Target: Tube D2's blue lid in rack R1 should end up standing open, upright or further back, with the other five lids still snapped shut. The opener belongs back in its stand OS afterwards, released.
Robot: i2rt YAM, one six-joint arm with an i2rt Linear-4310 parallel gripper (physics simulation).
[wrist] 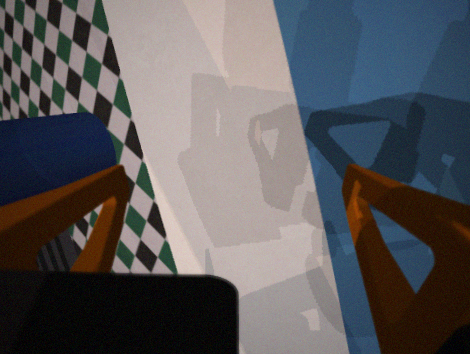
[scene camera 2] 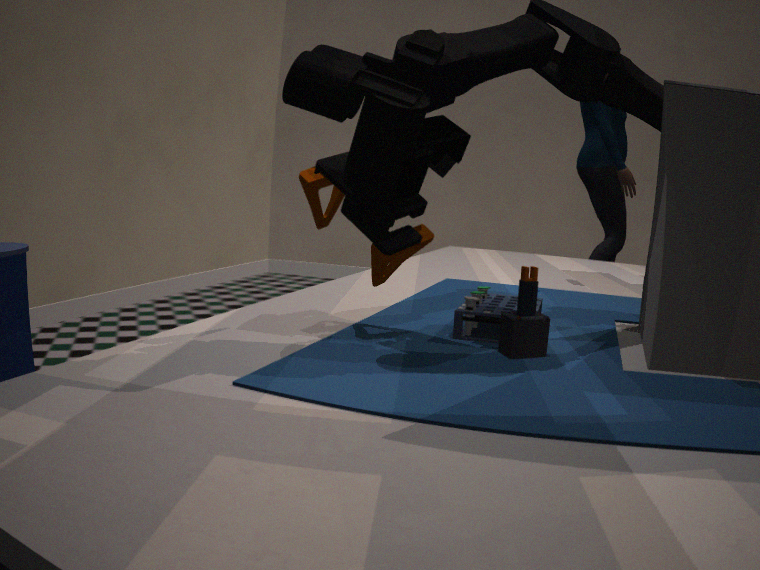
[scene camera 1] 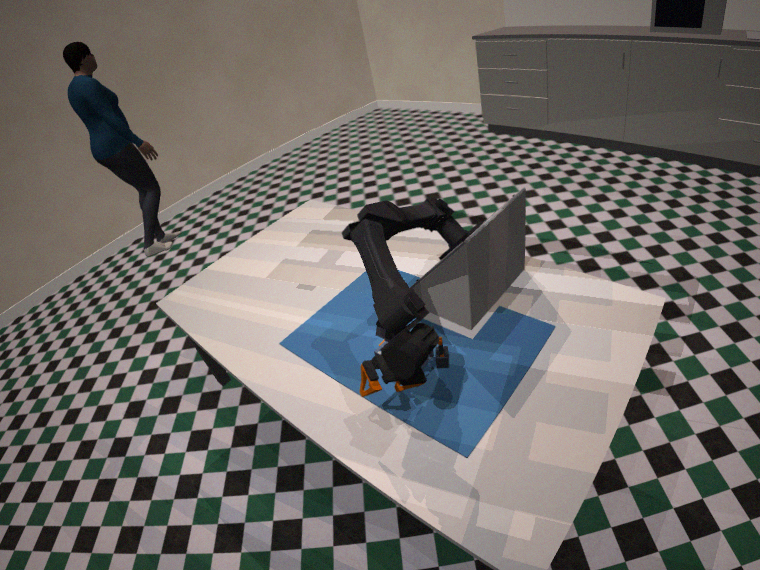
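Where they show: gripper, fingertip midpoint: (wrist: 235, 176) (scene camera 2: 349, 254) (scene camera 1: 379, 392); arm's base, origin of the base link: (scene camera 1: 461, 242).
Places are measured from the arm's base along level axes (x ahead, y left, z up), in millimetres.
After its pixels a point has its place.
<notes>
Rack R1 (scene camera 2: 469, 314) @[x 355, y 137, z -116 mm] stands on the blue mat behind the stand in scene camera 2, with small green and pale lids at its left side. Tube D2's blue lid cannot be made out, and the lids' states are too small to tell. In scene camera 1 the arm hides most of the rack. The opener (scene camera 2: 527, 297) @[x 289, y 165, z -86 mm] (scene camera 1: 440, 344) @[x 295, y 165, z -69 mm] stands upright, dark with two orange prongs on top, in its dark stand OS (scene camera 2: 523, 337) @[x 286, y 177, z -122 mm] (scene camera 1: 442, 358) @[x 303, y 174, z -107 mm]. My gripper (scene camera 1: 380, 391) @[x 489, y 154, z -65 mm] (scene camera 2: 349, 255) @[x 489, y 154, z -65 mm] (wrist: 235, 176) @[x 489, y 154, z -65 mm] is open and empty, high above the mat's edge, left of the rack in scene camera 2.
The blue mat (scene camera 1: 521, 343) @[x 120, y 286, z -143 mm] (scene camera 2: 429, 404) @[x 316, y 333, z -143 mm] (wrist: 325, 65) @[x 469, y 108, z -143 mm] lies on the pale table (scene camera 1: 570, 392) @[x 182, y 467, z -146 mm] (scene camera 2: 294, 490) @[x 324, y 489, z -146 mm] (wrist: 165, 65) @[x 598, y 80, z -146 mm]. A tall grey panel (scene camera 1: 497, 263) @[x 13, y 136, z -13 mm] (scene camera 2: 705, 233) @[x 110, y 143, z -7 mm] stands beside the arm. A blue cylindrical object (scene camera 2: 13, 312) (wrist: 50, 150) is beyond the table's edge. A person (scene camera 1: 101, 116) stands beyond the table.
</notes>
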